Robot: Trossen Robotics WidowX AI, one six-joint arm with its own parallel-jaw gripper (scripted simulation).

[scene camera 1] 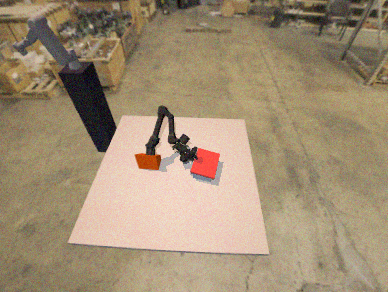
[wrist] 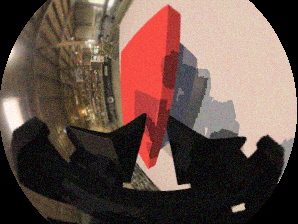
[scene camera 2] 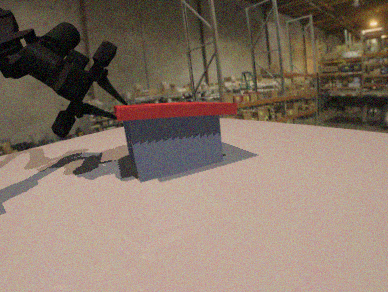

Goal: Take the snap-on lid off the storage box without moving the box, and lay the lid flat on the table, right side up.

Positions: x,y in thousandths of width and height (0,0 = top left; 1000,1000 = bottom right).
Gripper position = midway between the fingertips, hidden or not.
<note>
I see my gripper (scene camera 2: 316,382), a red lid (scene camera 2: 388,378) and a blue-grey storage box (scene camera 2: 414,505).
The red lid also shows in the wrist view (wrist: 502,275). The blue-grey storage box is seen too in the wrist view (wrist: 629,283). My gripper is seen too in the wrist view (wrist: 525,525).
</note>
